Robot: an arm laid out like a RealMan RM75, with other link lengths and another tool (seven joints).
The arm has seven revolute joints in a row. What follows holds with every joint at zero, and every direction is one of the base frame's.
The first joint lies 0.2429 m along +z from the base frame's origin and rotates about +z.
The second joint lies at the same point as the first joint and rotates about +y.
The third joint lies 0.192 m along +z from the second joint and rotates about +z.
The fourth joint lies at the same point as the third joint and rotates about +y.
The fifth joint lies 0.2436 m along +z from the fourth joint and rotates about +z.
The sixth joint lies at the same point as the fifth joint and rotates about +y.
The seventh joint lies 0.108 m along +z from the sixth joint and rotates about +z.
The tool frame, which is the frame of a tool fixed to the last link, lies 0.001 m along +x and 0.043 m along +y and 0.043 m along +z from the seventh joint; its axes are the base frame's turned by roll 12, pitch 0 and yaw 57.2 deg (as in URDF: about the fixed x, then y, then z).
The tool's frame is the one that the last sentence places.
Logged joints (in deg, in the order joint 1, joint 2, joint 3, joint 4, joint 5, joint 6, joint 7), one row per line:
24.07 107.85 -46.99 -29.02 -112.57 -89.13 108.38
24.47 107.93 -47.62 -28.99 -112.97 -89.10 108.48
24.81 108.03 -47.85 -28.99 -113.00 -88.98 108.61
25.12 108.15 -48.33 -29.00 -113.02 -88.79 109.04
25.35 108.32 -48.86 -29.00 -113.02 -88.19 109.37
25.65 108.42 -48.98 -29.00 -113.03 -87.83 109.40
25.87 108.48 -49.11 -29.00 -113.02 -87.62 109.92
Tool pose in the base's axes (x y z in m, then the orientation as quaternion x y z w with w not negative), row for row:
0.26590 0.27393 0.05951 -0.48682 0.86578 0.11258 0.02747
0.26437 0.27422 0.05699 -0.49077 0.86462 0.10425 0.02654
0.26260 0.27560 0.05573 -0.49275 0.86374 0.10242 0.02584
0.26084 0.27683 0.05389 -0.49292 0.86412 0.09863 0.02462
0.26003 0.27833 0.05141 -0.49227 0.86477 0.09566 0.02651
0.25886 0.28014 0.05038 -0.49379 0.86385 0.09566 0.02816
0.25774 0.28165 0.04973 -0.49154 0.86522 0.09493 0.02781
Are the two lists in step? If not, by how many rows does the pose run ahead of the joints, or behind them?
They are in step.
